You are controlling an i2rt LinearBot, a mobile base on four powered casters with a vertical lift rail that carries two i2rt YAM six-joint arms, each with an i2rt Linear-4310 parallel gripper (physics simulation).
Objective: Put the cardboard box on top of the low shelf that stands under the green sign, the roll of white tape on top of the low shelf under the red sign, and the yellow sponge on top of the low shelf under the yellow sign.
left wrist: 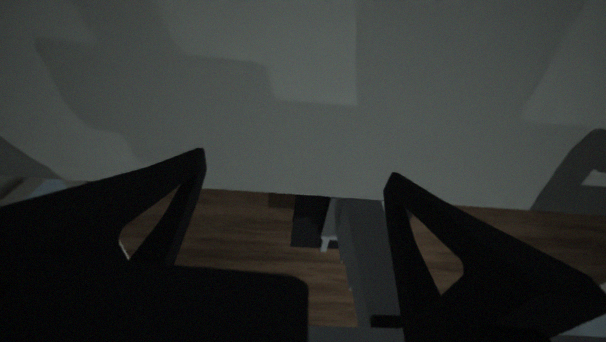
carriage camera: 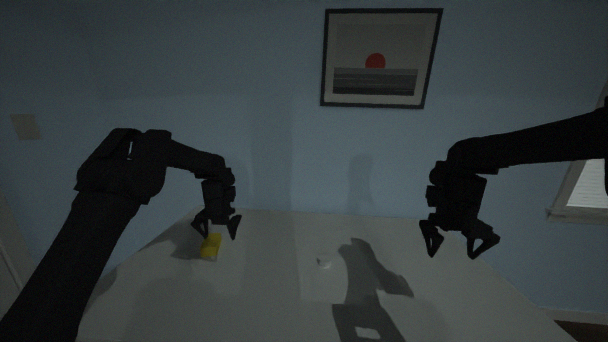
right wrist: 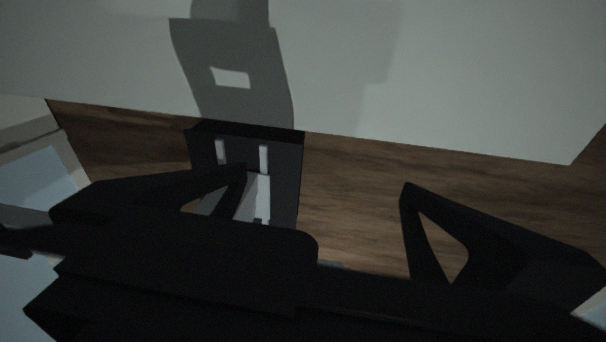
Labels:
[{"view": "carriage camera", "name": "left gripper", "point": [219,238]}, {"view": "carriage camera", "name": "right gripper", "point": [450,257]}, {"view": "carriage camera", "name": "framed picture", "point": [377,61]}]

